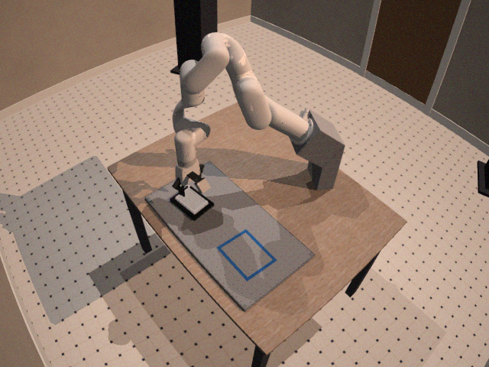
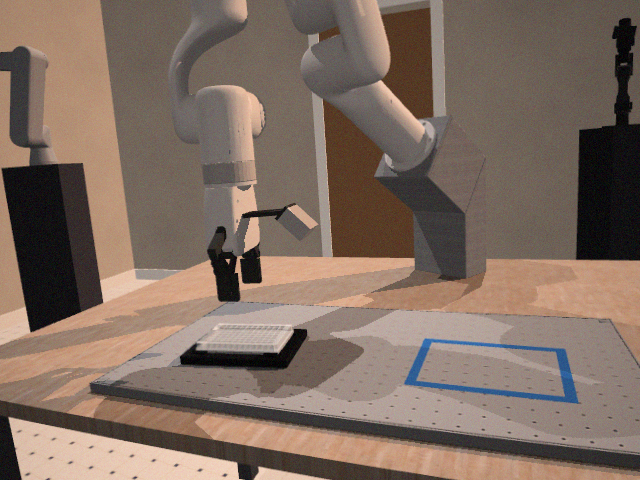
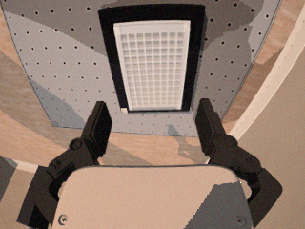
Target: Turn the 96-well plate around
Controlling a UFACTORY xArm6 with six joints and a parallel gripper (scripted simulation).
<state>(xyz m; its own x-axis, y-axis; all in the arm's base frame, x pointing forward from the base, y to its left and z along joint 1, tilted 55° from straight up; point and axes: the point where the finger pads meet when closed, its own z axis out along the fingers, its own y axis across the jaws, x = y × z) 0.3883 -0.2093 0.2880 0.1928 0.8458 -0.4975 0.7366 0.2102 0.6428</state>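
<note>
Right now my hand is 9 cm above the 96-well plate. The rest, counted from my hand: black plate nest N1: 10 cm below.
</note>
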